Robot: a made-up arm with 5 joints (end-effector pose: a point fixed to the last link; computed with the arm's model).
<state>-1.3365 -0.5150 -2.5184 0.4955 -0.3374</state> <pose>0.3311 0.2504 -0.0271 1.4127 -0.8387 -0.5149</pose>
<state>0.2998 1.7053 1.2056 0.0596 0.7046</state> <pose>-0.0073 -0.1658 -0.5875 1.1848 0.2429 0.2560</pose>
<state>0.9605 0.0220 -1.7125 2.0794 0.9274</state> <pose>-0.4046 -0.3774 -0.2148 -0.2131 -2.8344 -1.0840</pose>
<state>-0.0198 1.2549 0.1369 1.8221 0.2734</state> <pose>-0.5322 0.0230 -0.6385 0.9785 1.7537 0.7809</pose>
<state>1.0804 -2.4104 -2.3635 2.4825 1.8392</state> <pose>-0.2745 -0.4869 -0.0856 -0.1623 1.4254 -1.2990</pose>
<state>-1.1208 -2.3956 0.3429 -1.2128 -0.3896</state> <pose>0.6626 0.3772 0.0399 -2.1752 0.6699 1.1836</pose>
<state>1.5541 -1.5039 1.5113 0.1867 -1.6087</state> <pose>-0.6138 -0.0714 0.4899 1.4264 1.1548 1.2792</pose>
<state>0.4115 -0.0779 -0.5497 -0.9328 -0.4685</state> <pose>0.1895 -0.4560 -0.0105 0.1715 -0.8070 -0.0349</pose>
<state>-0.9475 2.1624 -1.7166 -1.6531 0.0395</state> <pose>0.3736 0.4807 -0.2673 -1.5964 0.1477 1.1821</pose>
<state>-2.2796 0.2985 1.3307 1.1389 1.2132</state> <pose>-0.2522 0.5882 0.1026 -0.7251 -0.0845 2.8677</pose>
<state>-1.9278 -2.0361 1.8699 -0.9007 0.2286</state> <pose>0.4639 -0.1441 -0.1602 -0.9186 2.3513 1.1709</pose>
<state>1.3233 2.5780 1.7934 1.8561 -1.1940</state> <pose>-0.2579 -0.5139 -0.7203 -1.1140 0.8274 2.7019</pose>
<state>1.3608 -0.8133 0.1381 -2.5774 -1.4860</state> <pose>-0.0689 -0.4522 0.7187 1.0422 -2.4280 -0.3755</pose>
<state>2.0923 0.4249 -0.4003 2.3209 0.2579</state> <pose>0.5598 -0.3855 -0.3615 2.0056 -1.8839 -1.2918</pose>
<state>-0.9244 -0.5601 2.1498 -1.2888 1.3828</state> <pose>0.1676 0.3402 0.1157 -0.6818 0.9983 0.4226</pose>
